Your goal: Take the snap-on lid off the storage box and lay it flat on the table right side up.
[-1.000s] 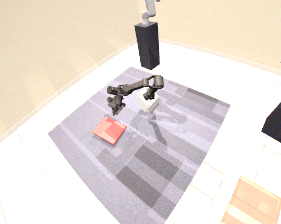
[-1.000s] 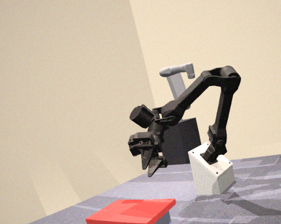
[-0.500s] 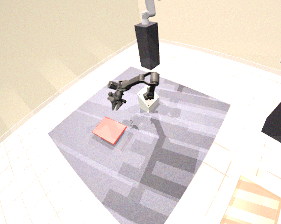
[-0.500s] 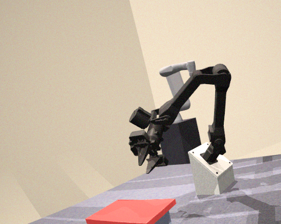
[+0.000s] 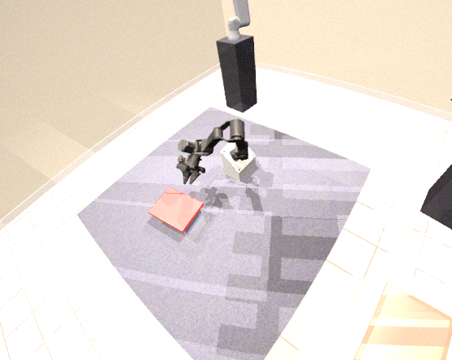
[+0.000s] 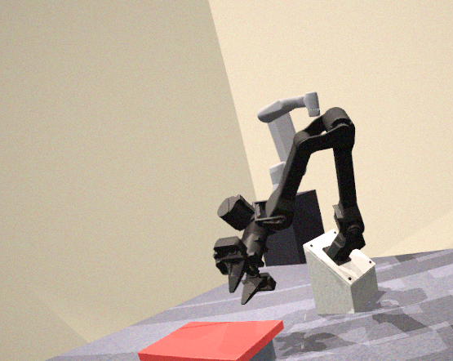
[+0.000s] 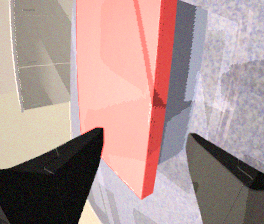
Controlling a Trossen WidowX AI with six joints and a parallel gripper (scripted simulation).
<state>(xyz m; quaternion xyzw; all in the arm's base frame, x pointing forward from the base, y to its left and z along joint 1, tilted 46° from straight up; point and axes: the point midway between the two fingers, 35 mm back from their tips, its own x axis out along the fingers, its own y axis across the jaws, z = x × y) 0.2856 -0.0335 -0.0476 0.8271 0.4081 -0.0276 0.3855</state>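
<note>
Right now the red lid is 12 cm ahead of my gripper tip, 5 cm below it and 3 cm to the left of it. Round my gripper tip: grey storage box 12 cm ahead, 9 cm below, 3 cm to the left.
</note>
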